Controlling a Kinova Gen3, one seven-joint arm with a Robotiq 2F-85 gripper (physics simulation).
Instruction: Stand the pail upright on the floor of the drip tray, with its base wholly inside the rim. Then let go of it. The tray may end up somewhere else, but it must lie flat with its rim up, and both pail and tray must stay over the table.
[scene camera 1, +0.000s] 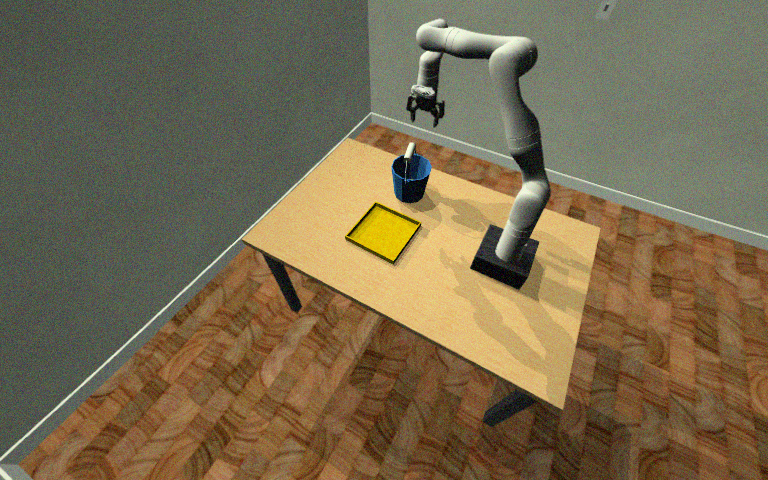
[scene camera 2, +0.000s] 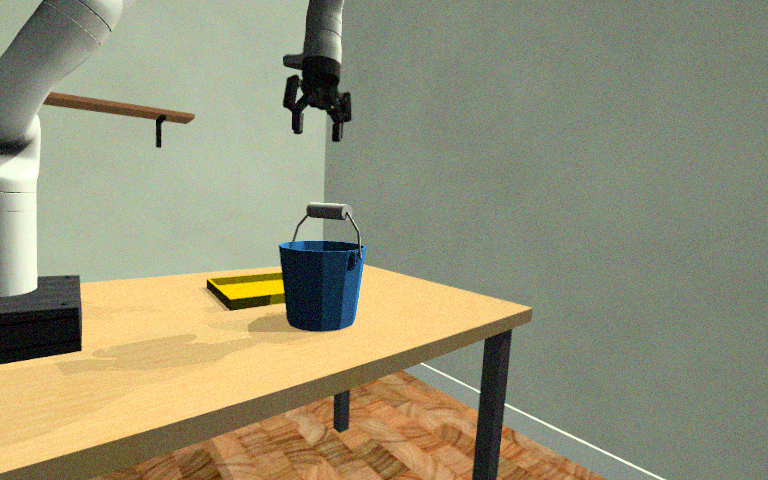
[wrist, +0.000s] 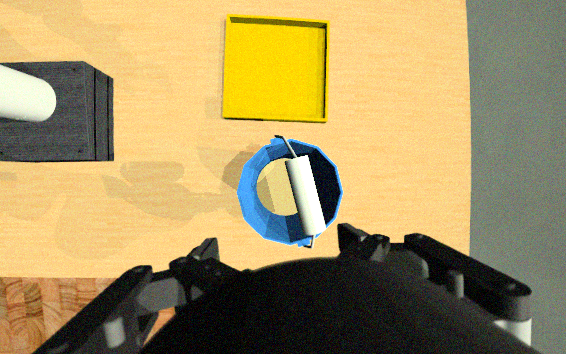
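Where they show: gripper, fingertip midpoint: (scene camera 1: 423, 123) (scene camera 2: 317, 137) (wrist: 279, 243); arm's base, link origin: (scene camera 1: 507, 253) (scene camera 2: 3, 289) (wrist: 34, 100).
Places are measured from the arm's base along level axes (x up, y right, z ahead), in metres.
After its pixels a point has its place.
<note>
A blue pail (scene camera 1: 410, 186) @(x 0.035, y 0.212, z 0.456 m) (scene camera 2: 321, 288) @(x 0.003, y 0.357, z 0.418 m) (wrist: 252, 200) @(x -0.007, y 0.305, z 0.400 m) stands upright on the table, beside the tray and apart from it. Its wire handle stands up, with a pale grip (scene camera 1: 410, 151) @(x 0.166, y 0.286, z 0.486 m) (scene camera 2: 328, 211) @(x 0.150, y 0.312, z 0.474 m) (wrist: 306, 195) @(x 0.166, y 0.295, z 0.489 m) above the pail's mouth. The yellow drip tray (scene camera 1: 384, 233) @(x -0.085, y 0.009, z 0.514 m) (scene camera 2: 249, 290) @(x -0.085, y -0.017, z 0.494 m) (wrist: 275, 70) @(x -0.085, y 0.012, z 0.516 m) lies flat with its rim up and holds nothing; in scene camera 2 the pail hides part of it. My gripper (scene camera 1: 424, 120) @(x 0.297, y 0.306, z 0.445 m) (scene camera 2: 317, 134) @(x 0.297, y 0.306, z 0.445 m) (wrist: 279, 243) @(x 0.297, y 0.306, z 0.445 m) is open and empty, well above the pail and its handle, touching neither.
The wooden table (scene camera 1: 317, 198) @(x -0.089, y 0.119, z 0.894 m) (scene camera 2: 419, 305) @(x -0.089, y 0.388, z 0.734 m) (wrist: 400, 150) @(x -0.089, y 0.273, z 0.793 m) carries the arm's dark base block (scene camera 1: 501, 271) @(x -0.022, y -0.078, z 0.010 m) (scene camera 2: 50, 322) @(x -0.034, y 0.137, z 0.044 m) (wrist: 75, 135) @(x -0.009, y 0.090, z 0.065 m). A brown wall shelf (scene camera 2: 118, 106) shows behind. A wall (scene camera 1: 198, 113) (scene camera 2: 538, 169) (wrist: 520, 150) runs along the table's far end.
</note>
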